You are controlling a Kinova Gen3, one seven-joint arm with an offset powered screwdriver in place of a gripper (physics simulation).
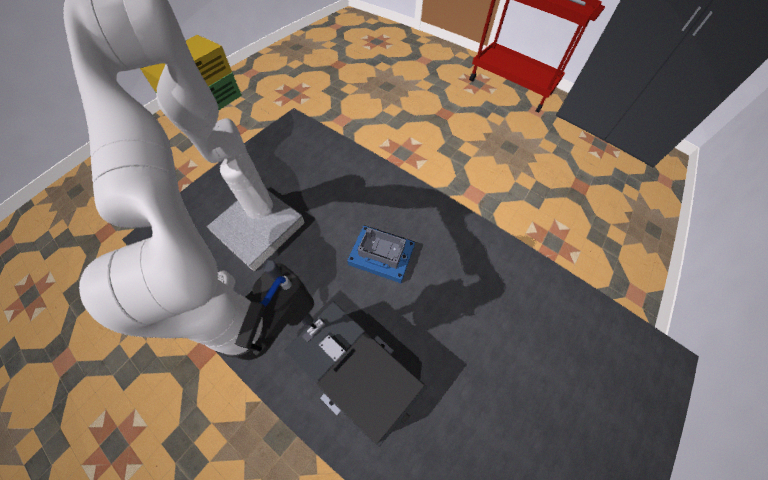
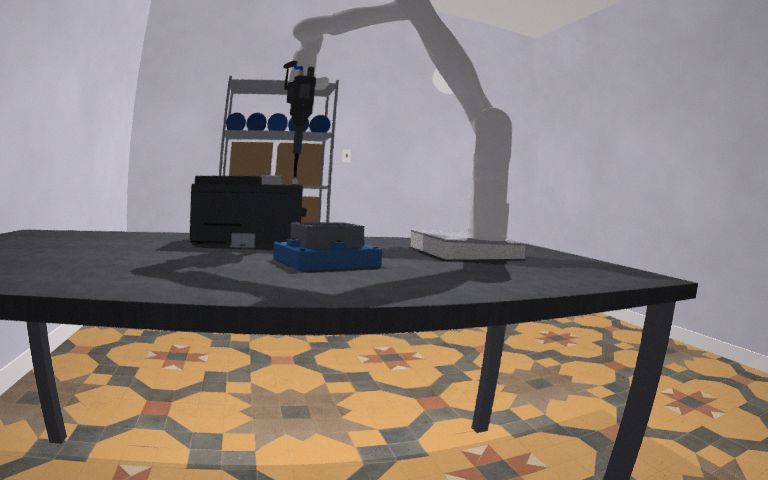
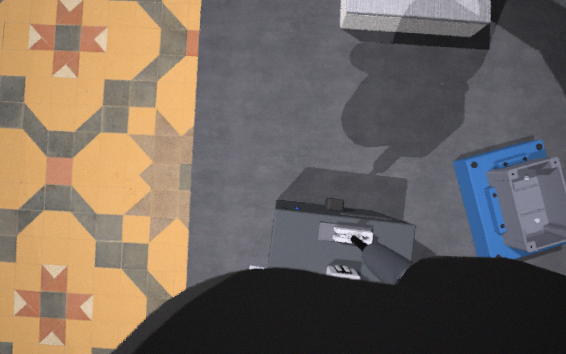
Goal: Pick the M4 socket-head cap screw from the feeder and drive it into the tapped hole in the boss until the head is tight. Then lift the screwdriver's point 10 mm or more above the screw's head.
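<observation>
My gripper, a black powered screwdriver (image 1: 310, 322) (image 2: 295, 177) (image 3: 354, 239), points down with its bit at the silver pick-up block (image 1: 317, 326) (image 3: 342, 235) on the dark screw feeder (image 1: 370, 390) (image 2: 243, 212) (image 3: 300, 245). Bit and block look touching or very close. The M4 screw cannot be made out at the tip, so I cannot tell whether the bit holds it. A grey open housing (image 1: 363, 251) (image 2: 331, 235) (image 3: 511, 215) sits in a blue fixture (image 1: 362, 264) (image 2: 339, 259) (image 3: 467, 200), apart from the tool. The tapped boss hole cannot be told apart.
The arm's pale base plate (image 1: 249, 237) (image 2: 470, 250) (image 3: 415, 24) is on the dark table (image 1: 566, 367) (image 2: 113, 283) (image 3: 250, 100). The fixture stands beside the feeder. A red cart (image 1: 518, 66), a dark cabinet (image 1: 651, 73) and a shelf rack (image 2: 254, 86) stand beyond the table.
</observation>
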